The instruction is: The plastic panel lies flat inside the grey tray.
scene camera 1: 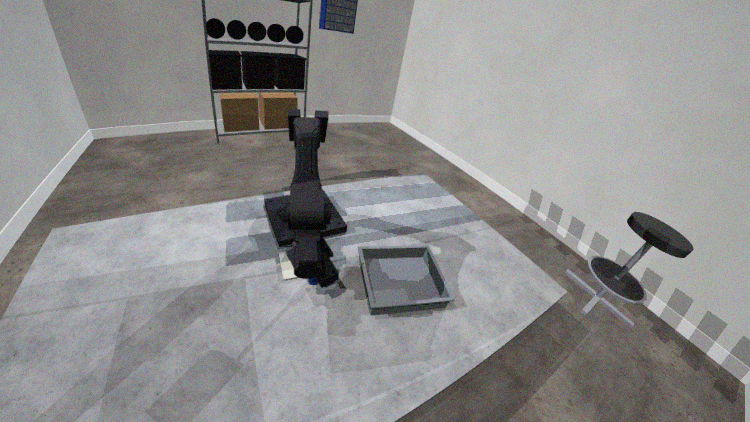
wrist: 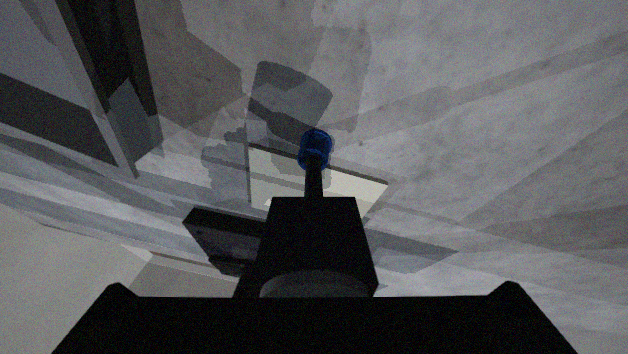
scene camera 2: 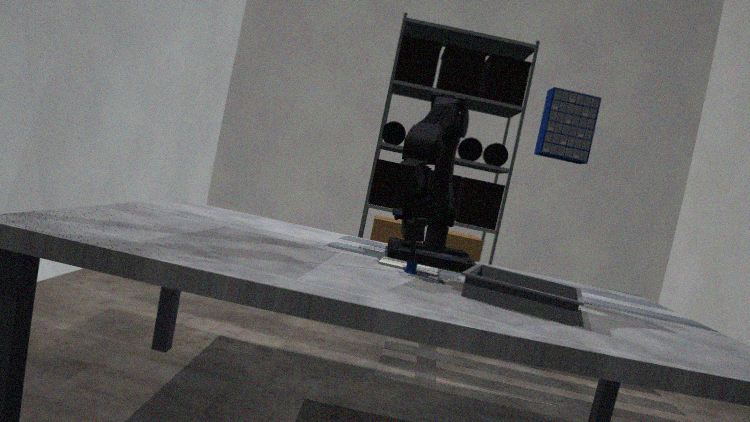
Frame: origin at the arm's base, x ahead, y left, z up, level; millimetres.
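Seen in the pictures: hand, its tool point: [scene camera 1: 313, 279] [wrist: 313, 148] [scene camera 2: 411, 270]; arm's base, origin of its link: [scene camera 2: 433, 249].
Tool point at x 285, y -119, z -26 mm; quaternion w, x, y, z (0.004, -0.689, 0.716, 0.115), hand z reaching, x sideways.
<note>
Pixels of each thing's top centre, then the offset from my tool point to it.
- plastic panel, centre of its top: [wrist: 308, 198] [scene camera 2: 409, 265] [scene camera 1: 304, 261] dx -73, dy +9, dz +1 mm
- grey tray, centre of its top: [scene camera 2: 525, 280] [scene camera 1: 404, 272] dx +143, dy +223, dz +45 mm
The plastic panel [scene camera 1: 286, 270] [scene camera 2: 392, 260] [wrist: 351, 187] is a thin pale sheet just in front of the arm's base, left of the grey tray [scene camera 1: 411, 305] [scene camera 2: 519, 300]. It lies outside the tray, at or barely above the table top; I cannot tell which. My blue suction cup [scene camera 1: 313, 281] [scene camera 2: 411, 268] [wrist: 315, 147] points down and sits on the panel near its far edge, holding it. The arm hides most of the panel in scene camera 1. The tray is empty and about a hand's width to the right of the cup.
The arm's black base plate [scene camera 1: 336, 223] lies directly behind the panel. A shelf rack [scene camera 1: 211, 79] [scene camera 2: 385, 131] stands at the back wall, with a blue drawer cabinet [scene camera 2: 567, 126] beside it. A stool [scene camera 1: 660, 234] stands on the floor at the right.
</note>
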